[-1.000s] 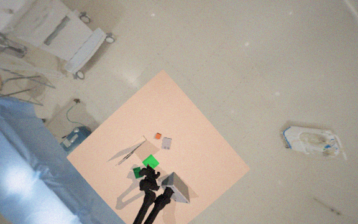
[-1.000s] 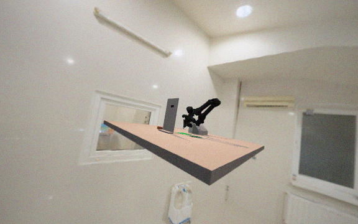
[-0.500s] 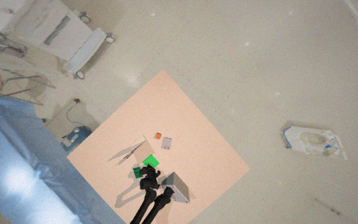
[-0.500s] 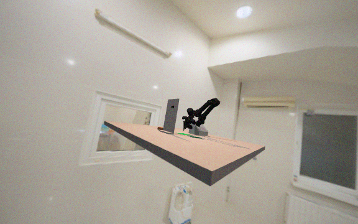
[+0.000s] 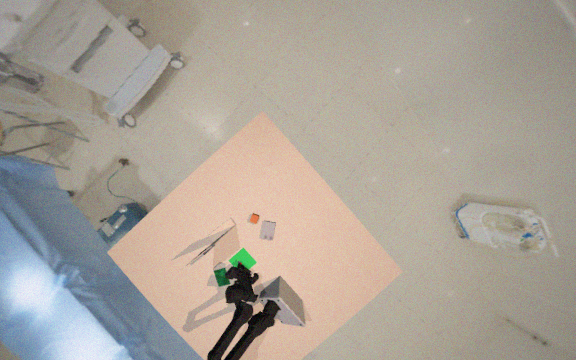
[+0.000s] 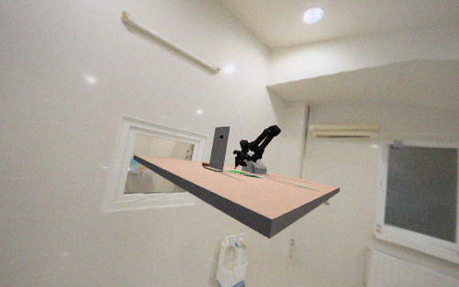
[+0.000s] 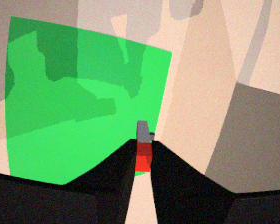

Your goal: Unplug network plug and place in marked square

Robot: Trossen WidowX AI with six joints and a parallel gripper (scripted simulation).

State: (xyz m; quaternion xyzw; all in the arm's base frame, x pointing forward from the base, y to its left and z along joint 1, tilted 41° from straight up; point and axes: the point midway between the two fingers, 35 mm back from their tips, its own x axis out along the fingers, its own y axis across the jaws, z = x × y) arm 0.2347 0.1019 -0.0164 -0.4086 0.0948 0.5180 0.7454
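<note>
The green marked square lies 10 mm behind my gripper tip and 40 mm below it. Also, from my gripper tip: network plug right at my gripper tip; then grey upright panel 190 mm ahead, 110 mm above; then dark green patch 30 mm behind, 160 mm to the left, 40 mm below.
</note>
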